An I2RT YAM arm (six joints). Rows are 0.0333 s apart.
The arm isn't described. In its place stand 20 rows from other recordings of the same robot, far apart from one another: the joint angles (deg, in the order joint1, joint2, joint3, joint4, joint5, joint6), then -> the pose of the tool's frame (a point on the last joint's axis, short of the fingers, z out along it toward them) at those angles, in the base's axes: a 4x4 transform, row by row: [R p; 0 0 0 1], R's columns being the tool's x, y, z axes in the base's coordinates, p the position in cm.
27.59, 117.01, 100.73, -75.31, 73.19, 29.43 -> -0.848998 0.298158 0.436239 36.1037; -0.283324 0.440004 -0.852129 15.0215; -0.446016 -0.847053 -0.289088 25.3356; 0 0 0 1
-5.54, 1.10, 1.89, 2.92, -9.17, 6.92 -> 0.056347 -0.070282 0.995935 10.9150; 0.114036 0.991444 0.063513 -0.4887; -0.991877 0.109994 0.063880 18.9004; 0 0 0 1
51.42, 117.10, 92.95, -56.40, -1.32, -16.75 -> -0.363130 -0.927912 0.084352 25.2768; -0.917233 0.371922 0.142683 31.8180; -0.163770 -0.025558 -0.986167 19.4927; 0 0 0 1
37.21, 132.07, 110.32, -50.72, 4.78, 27.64 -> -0.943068 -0.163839 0.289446 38.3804; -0.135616 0.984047 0.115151 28.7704; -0.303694 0.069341 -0.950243 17.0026; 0 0 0 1
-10.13, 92.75, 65.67, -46.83, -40.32, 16.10 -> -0.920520 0.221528 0.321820 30.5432; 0.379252 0.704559 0.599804 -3.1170; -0.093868 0.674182 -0.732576 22.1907; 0 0 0 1
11.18, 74.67, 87.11, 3.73, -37.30, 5.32 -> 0.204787 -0.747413 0.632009 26.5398; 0.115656 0.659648 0.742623 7.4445; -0.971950 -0.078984 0.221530 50.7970; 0 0 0 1
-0.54, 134.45, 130.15, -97.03, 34.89, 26.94 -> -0.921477 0.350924 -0.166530 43.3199; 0.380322 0.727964 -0.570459 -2.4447; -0.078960 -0.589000 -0.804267 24.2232; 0 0 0 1
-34.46, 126.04, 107.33, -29.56, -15.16, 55.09 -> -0.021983 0.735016 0.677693 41.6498; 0.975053 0.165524 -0.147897 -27.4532; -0.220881 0.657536 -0.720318 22.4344; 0 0 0 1
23.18, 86.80, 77.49, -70.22, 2.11, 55.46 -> -0.831484 0.525088 0.181430 25.4837; 0.539429 0.841190 0.037635 10.7692; -0.132856 0.129161 -0.982683 28.8913; 0 0 0 1
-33.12, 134.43, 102.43, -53.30, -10.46, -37.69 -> -0.981423 -0.095000 0.166683 38.3190; -0.077591 0.991116 0.108026 -24.2272; -0.175464 0.093086 -0.980075 11.4436; 0 0 0 1
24.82, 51.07, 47.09, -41.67, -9.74, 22.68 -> -0.799755 -0.230508 0.554309 15.9882; 0.048824 0.895312 0.442756 8.0580; -0.598338 0.381160 -0.704775 28.3715; 0 0 0 1
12.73, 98.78, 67.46, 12.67, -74.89, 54.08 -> -0.952086 -0.304531 0.028175 36.2783; 0.001337 0.087982 0.996121 11.7192; -0.305828 0.948430 -0.083360 27.1678; 0 0 0 1
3.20, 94.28, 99.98, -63.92, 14.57, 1.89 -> -0.845708 0.106205 0.522970 33.4628; -0.015312 0.974763 -0.222717 0.9739; -0.533425 -0.196362 -0.822739 36.8607; 0 0 0 1
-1.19, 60.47, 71.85, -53.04, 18.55, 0.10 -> -0.664115 0.258474 0.701528 19.8446; 0.015450 0.942880 -0.332773 -1.5450; -0.747470 -0.210161 -0.630175 37.8747; 0 0 0 1
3.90, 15.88, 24.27, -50.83, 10.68, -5.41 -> -0.676819 0.005826 0.736126 8.0388; -0.139005 0.980968 -0.135570 -0.1132; -0.722906 -0.194081 -0.663128 20.7300; 0 0 0 1
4.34, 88.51, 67.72, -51.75, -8.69, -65.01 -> -0.293067 -0.912841 0.284311 29.4984; -0.920795 0.349533 0.173100 2.7782; -0.257389 -0.211063 -0.942976 24.2384; 0 0 0 1
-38.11, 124.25, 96.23, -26.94, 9.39, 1.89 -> -0.621353 0.703484 0.345008 37.0710; 0.528732 0.701415 -0.477975 -29.8160; -0.578241 -0.114574 -0.807781 18.0248; 0 0 0 1
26.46, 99.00, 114.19, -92.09, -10.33, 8.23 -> -0.930925 -0.345030 0.119721 27.1752; -0.306026 0.915864 0.259886 14.2385; -0.199316 0.205297 -0.958189 39.0164; 0 0 0 1
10.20, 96.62, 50.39, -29.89, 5.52, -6.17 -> -0.933419 -0.255354 0.252037 28.5528; -0.276647 0.959543 -0.052389 4.7895; -0.228463 -0.118626 -0.966298 13.4088; 0 0 0 1
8.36, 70.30, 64.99, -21.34, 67.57, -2.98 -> -0.482782 0.737792 0.471789 26.0820; -0.090996 0.493552 -0.864943 0.5069; -0.871000 -0.460509 -0.171142 35.9835; 0 0 0 1
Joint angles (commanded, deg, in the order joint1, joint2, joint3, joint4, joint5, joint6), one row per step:
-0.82 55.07 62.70 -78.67 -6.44 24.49
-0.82 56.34 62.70 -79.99 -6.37 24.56
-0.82 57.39 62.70 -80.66 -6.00 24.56
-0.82 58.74 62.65 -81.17 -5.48 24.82
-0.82 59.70 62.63 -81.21 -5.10 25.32
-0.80 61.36 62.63 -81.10 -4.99 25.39
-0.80 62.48 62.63 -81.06 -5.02 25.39
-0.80 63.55 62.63 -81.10 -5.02 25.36
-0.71 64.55 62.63 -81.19 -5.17 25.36
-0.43 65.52 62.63 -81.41 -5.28 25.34
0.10 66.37 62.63 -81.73 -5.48 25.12
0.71 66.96 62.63 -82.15 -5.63 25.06
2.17 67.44 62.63 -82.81 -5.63 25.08
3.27 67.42 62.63 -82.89 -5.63 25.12
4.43 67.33 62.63 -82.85 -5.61 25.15
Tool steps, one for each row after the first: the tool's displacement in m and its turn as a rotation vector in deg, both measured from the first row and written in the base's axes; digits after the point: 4 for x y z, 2 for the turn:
0.0021 -0.0001 -0.0034 -0.01 2.60 -0.09
0.0045 -0.0003 -0.0060 -0.34 4.32 -0.19
0.0082 -0.0007 -0.0095 -0.74 6.27 -0.58
0.0114 -0.0010 -0.0118 -0.97 7.34 -1.15
0.0171 -0.0011 -0.0156 -1.05 8.89 -1.21
0.0209 -0.0011 -0.0183 -1.02 9.97 -1.19
0.0243 -0.0012 -0.0210 -1.02 11.08 -1.15
0.0273 -0.0009 -0.0235 -0.88 12.17 -1.02
0.0299 0.0000 -0.0261 -0.81 13.36 -0.69
0.0319 0.0017 -0.0283 -0.72 14.50 0.10
0.0329 0.0036 -0.0299 -0.67 15.50 0.80
0.0329 0.0080 -0.0313 -0.89 16.63 2.24
0.0325 0.0113 -0.0312 -1.04 16.69 3.29
0.0320 0.0148 -0.0310 -1.22 16.55 4.41

